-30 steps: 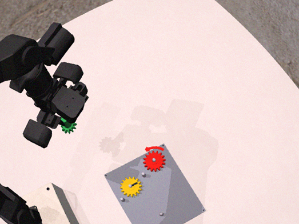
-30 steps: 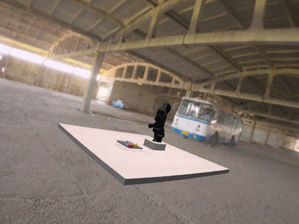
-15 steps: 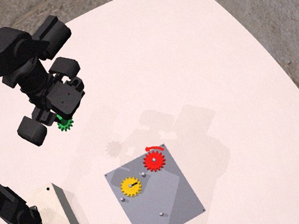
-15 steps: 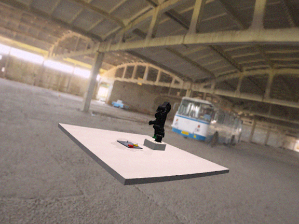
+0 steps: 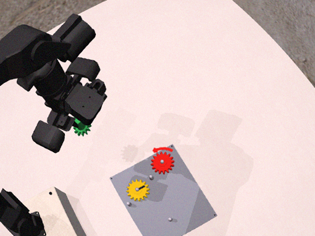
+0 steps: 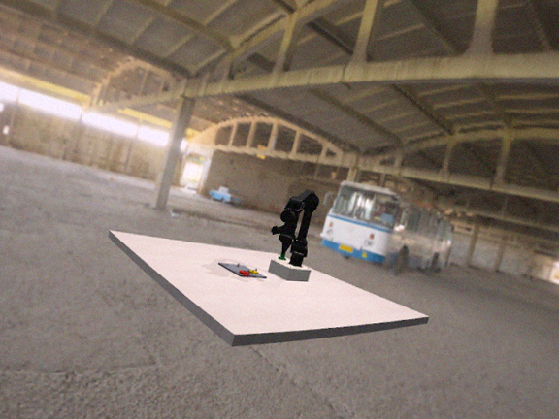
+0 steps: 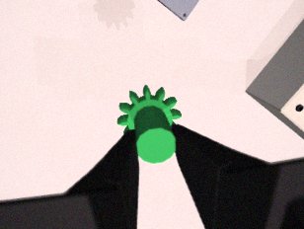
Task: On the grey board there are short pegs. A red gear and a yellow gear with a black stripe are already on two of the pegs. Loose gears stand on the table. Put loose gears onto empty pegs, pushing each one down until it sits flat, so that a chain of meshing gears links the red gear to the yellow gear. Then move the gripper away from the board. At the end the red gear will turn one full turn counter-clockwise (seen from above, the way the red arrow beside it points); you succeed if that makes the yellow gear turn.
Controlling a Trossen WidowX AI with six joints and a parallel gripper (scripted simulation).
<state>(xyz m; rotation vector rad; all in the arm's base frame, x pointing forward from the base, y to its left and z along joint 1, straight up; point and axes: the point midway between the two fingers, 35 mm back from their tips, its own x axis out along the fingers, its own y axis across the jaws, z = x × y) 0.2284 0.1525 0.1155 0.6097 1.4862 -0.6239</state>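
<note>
My gripper tip is 14 cm to the left of the yellow gear, 14 cm above it and 5 cm short of it. Also, from my gripper tip: green gear (1 cm below); red arrow (15 cm below, 14 cm ahead, 7 cm to the right).
</note>
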